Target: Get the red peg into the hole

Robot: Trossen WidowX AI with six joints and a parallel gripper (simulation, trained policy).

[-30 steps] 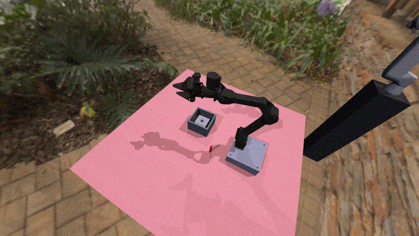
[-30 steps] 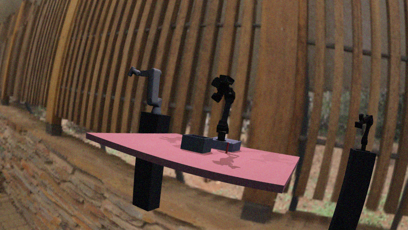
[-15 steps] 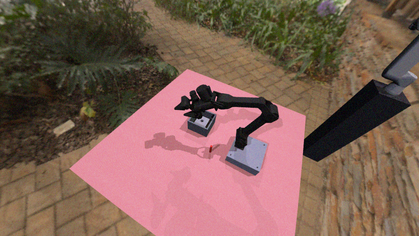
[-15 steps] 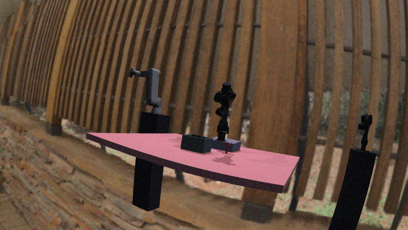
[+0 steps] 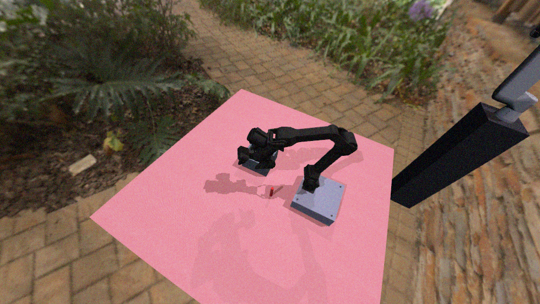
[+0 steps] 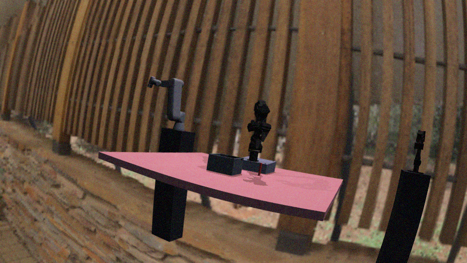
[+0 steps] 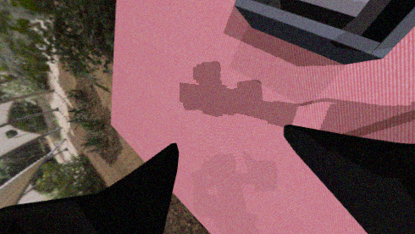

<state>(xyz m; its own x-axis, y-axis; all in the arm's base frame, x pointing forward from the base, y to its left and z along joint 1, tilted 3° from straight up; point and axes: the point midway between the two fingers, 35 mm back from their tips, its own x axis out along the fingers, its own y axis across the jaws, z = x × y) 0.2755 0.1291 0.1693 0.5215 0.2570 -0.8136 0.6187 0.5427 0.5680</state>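
The red peg is 150 mm below my gripper tip, 140 mm behind it and 20 mm to the right of it. The rest, counted from my gripper tip: grey box (180 mm to the right, 170 mm below, 30 mm ahead); then light plate (180 mm to the right, 150 mm below, 30 mm ahead).
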